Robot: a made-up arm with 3 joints. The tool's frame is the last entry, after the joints. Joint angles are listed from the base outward.
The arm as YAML. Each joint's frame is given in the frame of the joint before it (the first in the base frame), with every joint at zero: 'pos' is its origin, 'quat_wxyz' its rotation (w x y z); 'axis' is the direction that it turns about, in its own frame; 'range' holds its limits. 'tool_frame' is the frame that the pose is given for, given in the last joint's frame.
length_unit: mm
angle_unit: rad
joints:
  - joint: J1
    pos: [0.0, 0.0, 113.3]
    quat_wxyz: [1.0, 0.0, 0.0, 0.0]
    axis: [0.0, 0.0, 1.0]
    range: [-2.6, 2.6]
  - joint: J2
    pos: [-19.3, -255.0, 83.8]
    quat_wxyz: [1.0, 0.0, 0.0, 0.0]
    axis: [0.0, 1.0, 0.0]
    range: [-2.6, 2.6]
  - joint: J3
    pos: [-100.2, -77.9, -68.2]
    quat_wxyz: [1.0, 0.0, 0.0, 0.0]
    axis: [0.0, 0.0, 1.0]
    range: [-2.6, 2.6]
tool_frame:
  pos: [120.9, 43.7, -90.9]
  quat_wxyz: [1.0, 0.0, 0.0, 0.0]
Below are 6 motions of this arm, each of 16 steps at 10 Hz.
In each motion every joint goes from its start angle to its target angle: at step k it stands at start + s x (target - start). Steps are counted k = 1, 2, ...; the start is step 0. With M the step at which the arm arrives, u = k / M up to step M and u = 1 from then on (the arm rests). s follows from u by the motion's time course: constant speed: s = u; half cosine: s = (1 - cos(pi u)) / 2; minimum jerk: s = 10 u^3 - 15 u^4 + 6 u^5.
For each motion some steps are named. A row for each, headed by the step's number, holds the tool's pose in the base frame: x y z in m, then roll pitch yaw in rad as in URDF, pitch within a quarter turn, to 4 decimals.
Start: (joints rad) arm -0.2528 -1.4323 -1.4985
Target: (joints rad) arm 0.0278 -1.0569 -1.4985
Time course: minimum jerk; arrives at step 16
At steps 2, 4, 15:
2: 0.0166 -0.4688 0.1268 1.4259 -0.0715 -1.8087
4: 0.0257 -0.4677 0.1219 1.3930 -0.0712 -1.7818
15: 0.1080 -0.4476 0.0773 1.0566 -0.0630 -1.5081

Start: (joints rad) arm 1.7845 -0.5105 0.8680
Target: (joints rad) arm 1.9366 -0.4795 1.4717
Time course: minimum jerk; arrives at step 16
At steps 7, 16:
7: 0.2024 0.0386 0.0171 -0.4517 -0.2187 2.9932
16: 0.2169 0.0159 -0.0048 -0.4775 -0.0457 -2.8638

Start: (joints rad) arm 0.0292 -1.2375 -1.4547
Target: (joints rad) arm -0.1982 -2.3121 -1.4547
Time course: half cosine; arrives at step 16
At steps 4, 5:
4: 0.1280 -0.4485 0.1271 1.3937 -0.1143 -1.5545
5: 0.1255 -0.4507 0.1395 1.4757 -0.1156 -1.5811

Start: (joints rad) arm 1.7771 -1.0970 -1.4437
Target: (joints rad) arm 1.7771 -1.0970 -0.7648
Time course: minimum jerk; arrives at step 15
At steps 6, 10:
6: 0.3996 0.2000 0.1081 1.0723 -0.3036 0.3676
10: 0.3669 0.2058 0.1322 0.9938 -0.5800 0.5489

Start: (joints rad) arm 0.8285 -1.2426 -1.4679
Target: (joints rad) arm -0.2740 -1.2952 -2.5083
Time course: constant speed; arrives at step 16
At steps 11, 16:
11: 0.1265 -0.4492 0.0230 1.2187 0.5829 -1.6998
16: -0.0352 -0.4468 -0.0115 1.1250 0.8878 -2.1997

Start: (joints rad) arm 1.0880 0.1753 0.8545
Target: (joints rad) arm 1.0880 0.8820 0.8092
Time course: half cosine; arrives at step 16
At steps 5, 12, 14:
5: 0.1330 -0.2062 0.0639 0.2525 0.2184 1.9603
12: 0.1133 -0.2468 0.1184 0.6229 0.5020 2.0686
14: 0.1111 -0.2516 0.1294 0.6950 0.5466 2.1013

